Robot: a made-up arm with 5 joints.
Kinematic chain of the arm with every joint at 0, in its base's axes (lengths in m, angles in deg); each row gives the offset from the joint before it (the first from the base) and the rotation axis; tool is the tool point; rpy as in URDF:
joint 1: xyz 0 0 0.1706 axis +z
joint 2: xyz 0 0 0 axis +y
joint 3: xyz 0.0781 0 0.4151 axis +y
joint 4: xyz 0.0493 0 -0.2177 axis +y
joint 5: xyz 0.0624 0 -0.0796 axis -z
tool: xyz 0 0 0 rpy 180 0 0
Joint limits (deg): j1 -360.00..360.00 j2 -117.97..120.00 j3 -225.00..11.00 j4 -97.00..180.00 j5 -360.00..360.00
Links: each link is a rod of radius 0.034 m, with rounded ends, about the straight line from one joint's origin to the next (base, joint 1, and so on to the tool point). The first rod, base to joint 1, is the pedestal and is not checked.
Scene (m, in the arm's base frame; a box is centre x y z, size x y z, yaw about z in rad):
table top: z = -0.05
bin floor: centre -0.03 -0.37 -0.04 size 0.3 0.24 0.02 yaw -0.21
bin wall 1: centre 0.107 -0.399 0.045 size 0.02 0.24 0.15 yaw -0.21
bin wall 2: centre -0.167 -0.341 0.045 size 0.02 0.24 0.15 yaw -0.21
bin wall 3: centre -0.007 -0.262 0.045 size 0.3 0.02 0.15 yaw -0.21
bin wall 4: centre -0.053 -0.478 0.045 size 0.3 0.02 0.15 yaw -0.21
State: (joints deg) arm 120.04 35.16 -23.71 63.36 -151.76
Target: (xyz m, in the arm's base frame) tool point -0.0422 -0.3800 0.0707
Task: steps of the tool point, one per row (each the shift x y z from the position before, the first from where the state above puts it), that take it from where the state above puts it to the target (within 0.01 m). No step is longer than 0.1 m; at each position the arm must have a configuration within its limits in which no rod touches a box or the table.
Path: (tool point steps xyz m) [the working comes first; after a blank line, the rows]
Joints at the target: 263.66 48.70 -48.18 53.89 -151.76
Straight joint move there: touches bin wall 2.

1: -0.0588 -0.0277 0.0007
2: -0.0523 -0.0441 0.0016
3: -0.0412 -0.0587 0.0027
4: -0.0259 -0.0706 0.0036
5: -0.0073 -0.0781 0.0046
6: 0.0135 -0.0808 0.0056
7: 0.0351 -0.0776 0.0065
8: 0.0559 -0.0686 0.0075
9: 0.0742 -0.0539 0.0085
10: 0.0885 -0.0342 0.0094
11: -0.0007 -0.0064 -0.0700
12: 0.0007 0.0064 -0.0708

